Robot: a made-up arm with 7 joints.
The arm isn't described. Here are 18 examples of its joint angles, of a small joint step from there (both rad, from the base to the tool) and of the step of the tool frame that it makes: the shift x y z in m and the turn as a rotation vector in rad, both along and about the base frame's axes.
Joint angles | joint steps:
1: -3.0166 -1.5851 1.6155 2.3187 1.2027 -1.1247 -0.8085 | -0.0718 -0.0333 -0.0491 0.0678 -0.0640 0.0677 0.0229
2: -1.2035 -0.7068 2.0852 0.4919 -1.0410 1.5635 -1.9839 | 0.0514 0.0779 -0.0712 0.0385 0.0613 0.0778 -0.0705
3: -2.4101 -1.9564 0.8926 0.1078 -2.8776 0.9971 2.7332 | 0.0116 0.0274 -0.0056 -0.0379 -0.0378 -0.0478 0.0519
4: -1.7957 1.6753 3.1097 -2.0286 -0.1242 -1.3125 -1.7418 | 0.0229 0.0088 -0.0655 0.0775 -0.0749 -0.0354 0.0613
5: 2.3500 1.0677 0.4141 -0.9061 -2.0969 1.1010 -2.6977 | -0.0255 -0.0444 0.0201 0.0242 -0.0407 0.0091 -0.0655
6: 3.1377 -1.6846 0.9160 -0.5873 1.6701 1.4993 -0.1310 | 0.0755 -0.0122 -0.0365 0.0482 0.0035 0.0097 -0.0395
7: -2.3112 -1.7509 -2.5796 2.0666 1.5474 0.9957 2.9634 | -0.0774 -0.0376 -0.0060 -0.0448 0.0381 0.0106 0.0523
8: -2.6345 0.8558 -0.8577 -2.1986 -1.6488 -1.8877 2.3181 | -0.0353 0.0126 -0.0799 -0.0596 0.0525 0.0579 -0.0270
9: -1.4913 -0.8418 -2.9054 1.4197 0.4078 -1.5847 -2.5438 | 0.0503 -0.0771 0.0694 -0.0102 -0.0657 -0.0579 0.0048
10: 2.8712 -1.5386 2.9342 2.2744 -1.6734 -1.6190 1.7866 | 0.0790 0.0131 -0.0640 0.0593 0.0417 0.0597 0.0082
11: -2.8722 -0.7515 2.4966 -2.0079 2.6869 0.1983 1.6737 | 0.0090 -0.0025 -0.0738 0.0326 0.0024 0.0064 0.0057
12: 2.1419 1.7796 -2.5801 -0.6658 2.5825 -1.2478 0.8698 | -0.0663 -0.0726 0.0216 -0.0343 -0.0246 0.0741 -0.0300
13: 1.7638 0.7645 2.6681 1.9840 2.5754 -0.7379 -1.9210 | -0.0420 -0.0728 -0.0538 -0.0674 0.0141 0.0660 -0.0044
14: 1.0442 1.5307 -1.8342 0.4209 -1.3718 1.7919 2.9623 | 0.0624 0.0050 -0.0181 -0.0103 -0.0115 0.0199 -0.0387
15: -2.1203 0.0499 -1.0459 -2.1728 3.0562 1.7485 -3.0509 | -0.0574 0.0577 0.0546 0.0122 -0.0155 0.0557 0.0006
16: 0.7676 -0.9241 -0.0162 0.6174 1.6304 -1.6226 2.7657 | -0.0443 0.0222 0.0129 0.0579 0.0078 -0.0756 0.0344
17: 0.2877 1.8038 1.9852 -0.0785 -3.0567 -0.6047 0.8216 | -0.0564 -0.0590 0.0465 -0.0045 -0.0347 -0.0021 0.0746
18: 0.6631 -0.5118 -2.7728 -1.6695 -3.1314 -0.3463 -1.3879 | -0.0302 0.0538 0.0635 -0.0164 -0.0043 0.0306 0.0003
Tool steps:
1: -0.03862 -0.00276 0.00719 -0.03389 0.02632 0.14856
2: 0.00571 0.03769 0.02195 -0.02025 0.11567 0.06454
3: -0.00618 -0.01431 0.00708 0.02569 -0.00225 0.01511
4: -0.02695 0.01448 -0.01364 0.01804 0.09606 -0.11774
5: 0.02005 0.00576 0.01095 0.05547 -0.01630 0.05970
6: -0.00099 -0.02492 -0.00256 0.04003 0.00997 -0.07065
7: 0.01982 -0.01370 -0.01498 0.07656 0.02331 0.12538
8: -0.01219 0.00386 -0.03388 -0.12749 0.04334 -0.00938
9: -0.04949 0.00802 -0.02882 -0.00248 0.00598 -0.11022
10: -0.01454 0.00209 0.00495 0.12114 0.07982 -0.06788
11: 0.00967 -0.02597 -0.00084 0.05142 0.01395 0.05854
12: 0.01319 -0.03133 0.03271 -0.01219 -0.04113 0.03753
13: -0.02576 0.00649 0.01331 0.04706 0.00476 0.08405
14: -0.03346 -0.02638 -0.00219 0.00018 -0.02770 -0.03483
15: -0.00394 0.00649 0.01143 -0.03070 0.00816 -0.00323
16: 0.00905 -0.03205 0.00653 -0.01280 0.07989 0.01117
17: 0.01804 0.03735 0.03923 -0.08165 -0.00210 0.05483
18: 0.00860 -0.02924 -0.02231 0.09704 0.04633 -0.01645
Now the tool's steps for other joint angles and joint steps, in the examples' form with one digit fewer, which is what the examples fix.
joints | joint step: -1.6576 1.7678 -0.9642 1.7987 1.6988 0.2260 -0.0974 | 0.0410 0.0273 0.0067 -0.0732 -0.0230 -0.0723 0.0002
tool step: -0.0014 0.0309 -0.0116 -0.0225 0.0414 -0.1255
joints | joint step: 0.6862 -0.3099 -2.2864 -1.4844 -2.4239 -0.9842 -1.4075 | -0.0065 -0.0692 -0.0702 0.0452 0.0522 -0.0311 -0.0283
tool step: -0.0005 0.0364 0.0274 -0.1226 0.0035 0.0826
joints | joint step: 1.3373 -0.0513 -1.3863 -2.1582 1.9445 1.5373 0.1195 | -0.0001 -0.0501 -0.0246 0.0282 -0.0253 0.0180 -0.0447
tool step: -0.0043 -0.0007 0.0119 -0.0704 -0.0320 0.0124
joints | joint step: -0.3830 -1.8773 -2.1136 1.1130 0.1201 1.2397 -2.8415 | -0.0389 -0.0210 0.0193 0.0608 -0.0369 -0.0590 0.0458
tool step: 0.0120 0.0008 -0.0018 -0.0180 -0.0352 0.0238
